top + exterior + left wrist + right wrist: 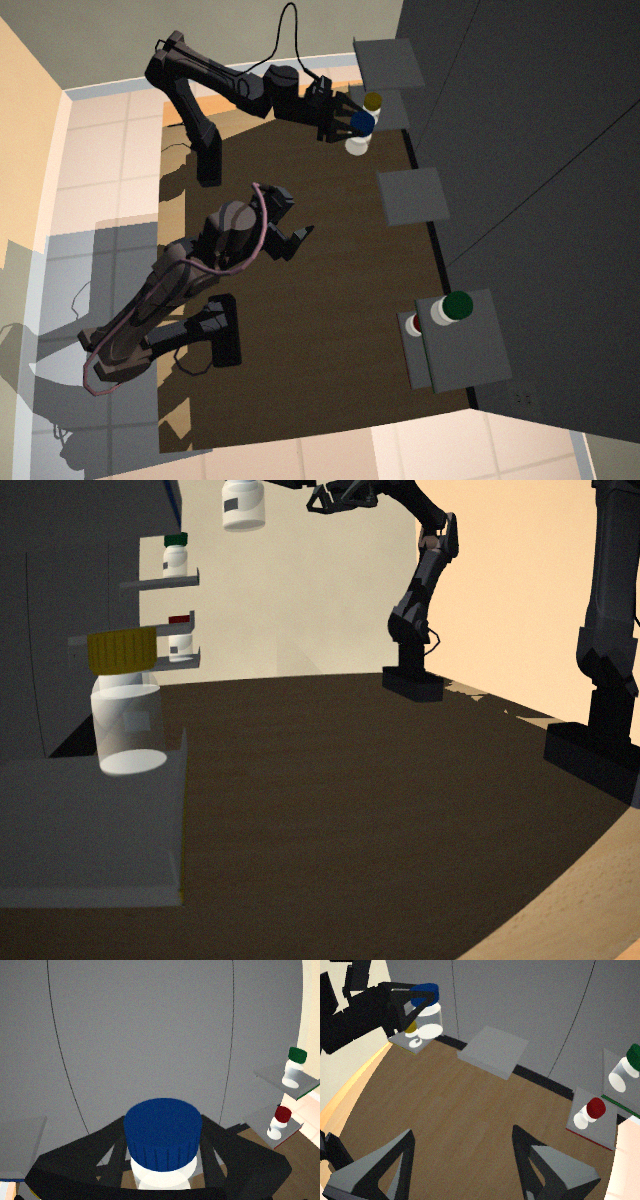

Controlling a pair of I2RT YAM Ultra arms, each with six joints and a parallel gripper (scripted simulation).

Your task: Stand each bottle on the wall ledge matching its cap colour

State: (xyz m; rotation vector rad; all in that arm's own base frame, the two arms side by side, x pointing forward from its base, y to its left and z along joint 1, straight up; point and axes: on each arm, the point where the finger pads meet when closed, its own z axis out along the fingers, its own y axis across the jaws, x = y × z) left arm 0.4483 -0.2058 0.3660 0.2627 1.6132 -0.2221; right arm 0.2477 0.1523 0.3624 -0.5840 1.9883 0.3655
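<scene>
The blue strip lies 80 mm ahead of my left hand, 310 mm to the left of it and 130 mm below it. The rest, counted from my left hand: blue-capped bottle (50 mm below); green-capped bottle (100 mm ahead, 430 mm to the right, 80 mm below); yellow-capped bottle (120 mm ahead, 250 mm to the left, 270 mm below).
</scene>
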